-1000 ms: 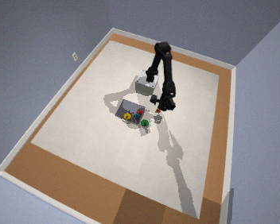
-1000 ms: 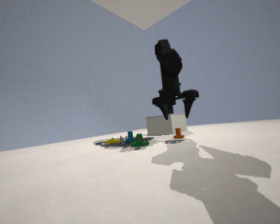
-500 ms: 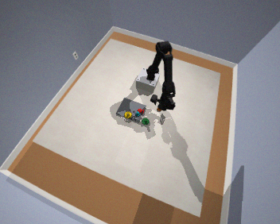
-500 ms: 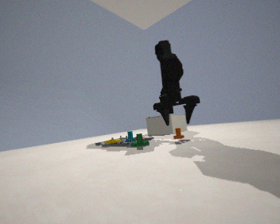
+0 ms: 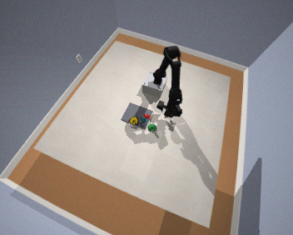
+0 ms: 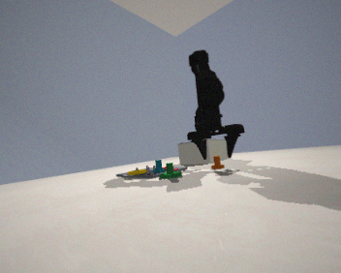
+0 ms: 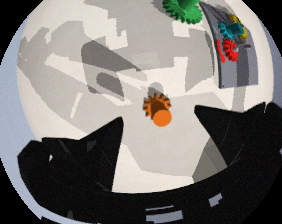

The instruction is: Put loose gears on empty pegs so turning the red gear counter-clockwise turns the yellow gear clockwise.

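Right now my gripper tip is 100 mm short of the teal gear, 160 mm to the left of it and 10 mm above it. From my gripper tip the other things lie so: green gear (140 mm ahead, 90 mm to the right, 10 mm below); then yellow gear (130 mm ahead, 240 mm to the right, 10 mm below); then orange gear (10 mm below).
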